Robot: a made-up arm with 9 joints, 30 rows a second.
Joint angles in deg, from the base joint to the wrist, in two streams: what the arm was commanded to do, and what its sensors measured. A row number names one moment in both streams.
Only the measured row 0 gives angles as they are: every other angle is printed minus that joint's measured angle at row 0.
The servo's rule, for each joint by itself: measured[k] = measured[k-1] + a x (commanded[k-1-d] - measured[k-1]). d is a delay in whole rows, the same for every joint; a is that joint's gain. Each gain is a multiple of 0.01, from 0.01 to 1. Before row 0 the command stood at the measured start. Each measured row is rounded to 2 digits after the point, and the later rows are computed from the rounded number. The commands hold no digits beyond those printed.
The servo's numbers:
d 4
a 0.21 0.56 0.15 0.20 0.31 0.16 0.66 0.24 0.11
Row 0, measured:
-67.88, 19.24, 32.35, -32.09, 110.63, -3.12, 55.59, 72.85, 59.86
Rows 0 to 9, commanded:
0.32, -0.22, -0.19, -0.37, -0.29, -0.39, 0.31, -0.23, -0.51
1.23, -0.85, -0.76, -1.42, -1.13, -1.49, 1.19, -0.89, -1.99
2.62, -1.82, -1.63, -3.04, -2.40, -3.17, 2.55, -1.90, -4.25
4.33, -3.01, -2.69, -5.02, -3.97, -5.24, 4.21, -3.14, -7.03
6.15, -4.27, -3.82, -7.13, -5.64, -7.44, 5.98, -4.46, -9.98
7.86, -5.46, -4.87, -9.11, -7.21, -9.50, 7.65, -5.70, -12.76
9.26, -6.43, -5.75, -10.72, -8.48, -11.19, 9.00, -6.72, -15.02
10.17, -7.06, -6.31, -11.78, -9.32, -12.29, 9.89, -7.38, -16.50
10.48, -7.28, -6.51, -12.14, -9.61, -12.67, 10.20, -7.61, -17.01
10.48, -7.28, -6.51, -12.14, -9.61, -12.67, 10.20, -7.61, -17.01
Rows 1 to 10, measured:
0.00, 0.00, 0.00, 0.00, 0.00, 0.00, 0.00, 0.00, 0.00
0.00, 0.00, 0.00, 0.00, 0.00, 0.00, 0.00, 0.00, 0.00
0.00, 0.00, 0.00, 0.00, 0.00, 0.00, 0.00, 0.00, 0.00
0.00, 0.00, 0.00, 0.00, 0.00, 0.00, 0.00, 0.00, 0.00
0.07, -0.12, -0.03, -0.07, -0.09, -0.06, 0.20, -0.06, -0.06
0.31, -0.53, -0.14, -0.34, -0.41, -0.29, 0.85, -0.26, -0.27
0.80, -1.25, -0.36, -0.88, -1.03, -0.75, 1.97, -0.65, -0.71
1.54, -2.24, -0.71, -1.71, -1.94, -1.47, 3.45, -1.25, -1.41
2.51, -3.38, -1.18, -2.79, -3.09, -2.43, 5.12, -2.02, -2.35
3.63, -4.54, -1.73, -4.05, -4.37, -3.56, 6.79, -2.90, -3.50

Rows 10 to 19, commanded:
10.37, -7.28, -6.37, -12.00, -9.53, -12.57, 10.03, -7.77, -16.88
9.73, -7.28, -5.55, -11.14, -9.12, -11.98, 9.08, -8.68, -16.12
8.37, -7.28, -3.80, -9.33, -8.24, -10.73, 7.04, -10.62, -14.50
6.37, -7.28, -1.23, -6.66, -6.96, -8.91, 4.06, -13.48, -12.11
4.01, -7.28, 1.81, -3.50, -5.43, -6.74, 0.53, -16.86, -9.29
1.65, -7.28, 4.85, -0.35, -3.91, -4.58, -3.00, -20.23, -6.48
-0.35, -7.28, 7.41, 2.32, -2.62, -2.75, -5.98, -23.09, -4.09
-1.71, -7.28, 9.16, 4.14, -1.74, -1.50, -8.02, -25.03, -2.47
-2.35, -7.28, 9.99, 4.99, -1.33, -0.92, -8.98, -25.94, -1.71
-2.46, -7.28, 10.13, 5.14, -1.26, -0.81, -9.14, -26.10, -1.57
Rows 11 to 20, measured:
4.81, -5.60, -2.33, -5.38, -5.64, -4.78, 8.25, -3.82, -4.77
5.94, -6.42, -2.93, -6.66, -6.78, -5.98, 9.33, -4.67, -6.06
6.89, -6.90, -3.47, -7.76, -7.66, -7.05, 9.90, -5.38, -7.26
7.64, -7.11, -3.93, -8.64, -8.26, -7.95, 10.10, -5.92, -8.33
8.21, -7.21, -4.30, -9.31, -8.65, -8.69, 10.05, -6.36, -9.27
8.53, -7.25, -4.49, -9.68, -8.80, -9.22, 9.41, -6.92, -10.02
8.50, -7.27, -4.39, -9.61, -8.63, -9.46, 7.85, -7.81, -10.51
8.05, -7.28, -3.92, -9.02, -8.11, -9.37, 5.35, -9.17, -10.69
7.20, -7.28, -3.06, -7.92, -7.28, -8.95, 2.17, -11.02, -10.54
6.03, -7.28, -1.87, -6.41, -6.24, -8.25, -1.24, -13.23, -10.09

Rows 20 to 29, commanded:
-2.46, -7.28, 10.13, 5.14, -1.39, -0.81, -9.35, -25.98, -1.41
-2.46, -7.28, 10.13, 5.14, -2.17, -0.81, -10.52, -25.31, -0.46
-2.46, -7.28, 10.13, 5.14, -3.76, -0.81, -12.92, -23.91, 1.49
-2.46, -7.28, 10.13, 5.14, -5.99, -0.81, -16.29, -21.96, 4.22
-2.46, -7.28, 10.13, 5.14, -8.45, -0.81, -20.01, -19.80, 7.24
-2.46, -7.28, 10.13, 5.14, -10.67, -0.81, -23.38, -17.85, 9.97
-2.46, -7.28, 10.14, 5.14, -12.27, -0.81, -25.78, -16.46, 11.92
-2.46, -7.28, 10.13, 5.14, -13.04, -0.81, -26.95, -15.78, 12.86
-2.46, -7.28, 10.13, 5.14, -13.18, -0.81, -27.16, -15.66, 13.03
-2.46, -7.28, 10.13, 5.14, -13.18, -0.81, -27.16, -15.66, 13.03
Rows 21 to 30, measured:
4.69, -7.28, -0.48, -4.66, -5.12, -7.37, -4.37, -15.60, -9.43
3.35, -7.28, 0.97, -2.90, -4.07, -6.43, -6.78, -17.86, -8.66
2.15, -7.28, 2.32, -1.32, -3.22, -5.55, -8.23, -19.80, -7.90
1.18, -7.28, 3.49, -0.03, -2.61, -4.79, -8.83, -21.31, -7.20
0.42, -7.28, 4.49, 1.00, -2.23, -4.15, -9.17, -22.43, -6.56
-0.18, -7.28, 5.34, 1.83, -2.21, -3.62, -10.06, -23.12, -5.89
-0.66, -7.28, 6.06, 2.49, -2.69, -3.17, -11.95, -23.31, -5.08
-1.04, -7.28, 6.67, 3.02, -3.71, -2.79, -14.81, -22.99, -4.06
-1.34, -7.28, 7.19, 3.44, -5.18, -2.47, -18.24, -22.22, -2.82
-1.58, -7.28, 7.63, 3.78, -6.88, -2.20, -21.63, -21.17, -1.41

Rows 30 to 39, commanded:
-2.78, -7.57, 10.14, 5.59, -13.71, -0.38, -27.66, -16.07, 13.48
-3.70, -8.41, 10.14, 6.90, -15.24, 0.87, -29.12, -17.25, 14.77
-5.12, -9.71, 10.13, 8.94, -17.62, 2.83, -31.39, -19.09, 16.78
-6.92, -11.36, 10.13, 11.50, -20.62, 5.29, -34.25, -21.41, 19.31
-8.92, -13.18, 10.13, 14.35, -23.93, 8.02, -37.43, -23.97, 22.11
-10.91, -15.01, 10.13, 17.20, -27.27, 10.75, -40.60, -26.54, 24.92
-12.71, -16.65, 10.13, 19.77, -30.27, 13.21, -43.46, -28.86, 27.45
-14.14, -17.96, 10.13, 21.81, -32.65, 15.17, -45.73, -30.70, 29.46
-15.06, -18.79, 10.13, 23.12, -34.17, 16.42, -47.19, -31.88, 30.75
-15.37, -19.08, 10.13, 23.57, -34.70, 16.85, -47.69, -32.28, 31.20
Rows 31 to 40, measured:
-1.76, -7.28, 8.01, 4.05, -8.55, -1.98, -24.37, -20.04, 0.06
-1.91, -7.28, 8.33, 4.27, -9.94, -1.79, -26.07, -19.02, 1.47
-2.03, -7.28, 8.60, 4.44, -10.94, -1.63, -26.79, -18.21, 2.74
-2.12, -7.28, 8.83, 4.58, -11.63, -1.50, -27.03, -17.60, 3.87
-2.26, -7.44, 9.03, 4.78, -12.27, -1.32, -27.45, -17.23, 4.93
-2.56, -7.98, 9.20, 5.20, -13.19, -0.97, -28.55, -17.23, 6.01
-3.10, -8.95, 9.34, 5.95, -14.56, -0.36, -30.42, -17.68, 7.19
-3.90, -10.30, 9.46, 7.06, -16.44, 0.54, -32.95, -18.58, 8.52
-4.95, -11.91, 9.56, 8.52, -18.76, 1.74, -35.91, -19.87, 10.01
-6.20, -13.65, 9.65, 10.26, -21.40, 3.18, -39.01, -21.47, 11.65

